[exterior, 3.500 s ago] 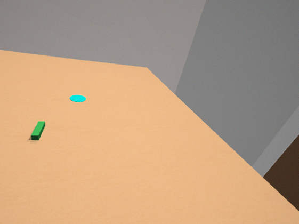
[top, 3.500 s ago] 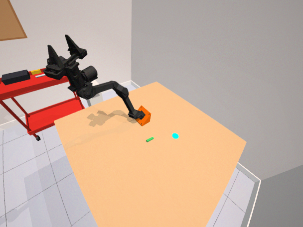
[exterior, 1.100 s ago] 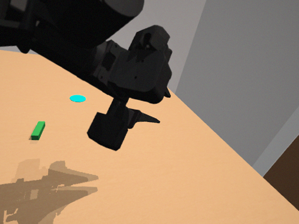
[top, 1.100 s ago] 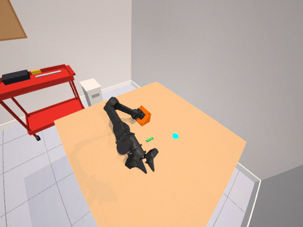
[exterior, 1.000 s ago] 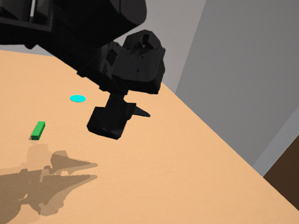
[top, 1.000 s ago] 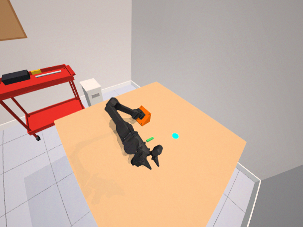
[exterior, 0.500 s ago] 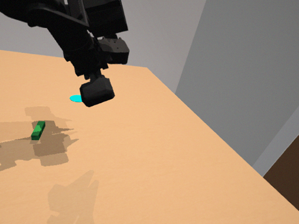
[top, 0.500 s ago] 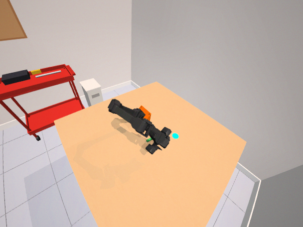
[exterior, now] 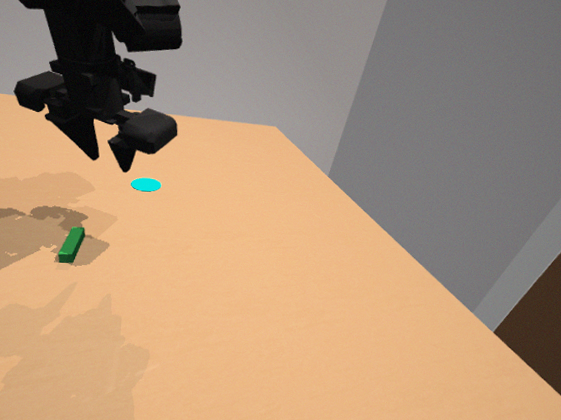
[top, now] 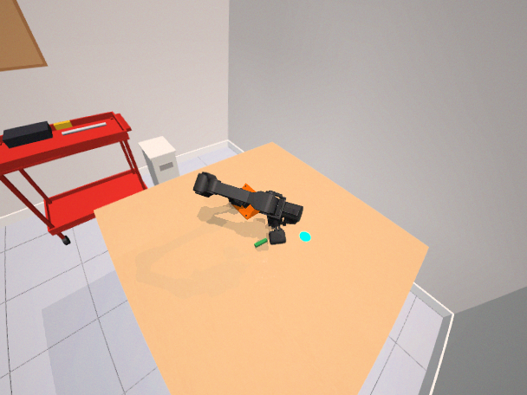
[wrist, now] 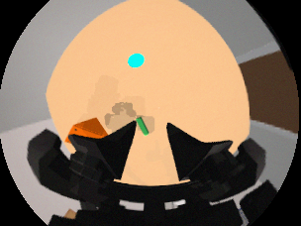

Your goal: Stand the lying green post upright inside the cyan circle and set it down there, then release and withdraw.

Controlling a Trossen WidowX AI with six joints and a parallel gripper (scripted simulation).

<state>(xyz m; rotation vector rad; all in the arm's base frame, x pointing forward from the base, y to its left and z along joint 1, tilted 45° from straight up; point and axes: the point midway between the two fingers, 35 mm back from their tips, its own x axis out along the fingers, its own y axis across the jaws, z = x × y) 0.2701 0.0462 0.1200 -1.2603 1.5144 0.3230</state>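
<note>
My gripper tip is 5 cm past the green post, 3 cm to the left of it and 12 cm above it. The rest, counted from my gripper tip: cyan circle 5 cm ahead, 19 cm to the left, 13 cm below.
</note>
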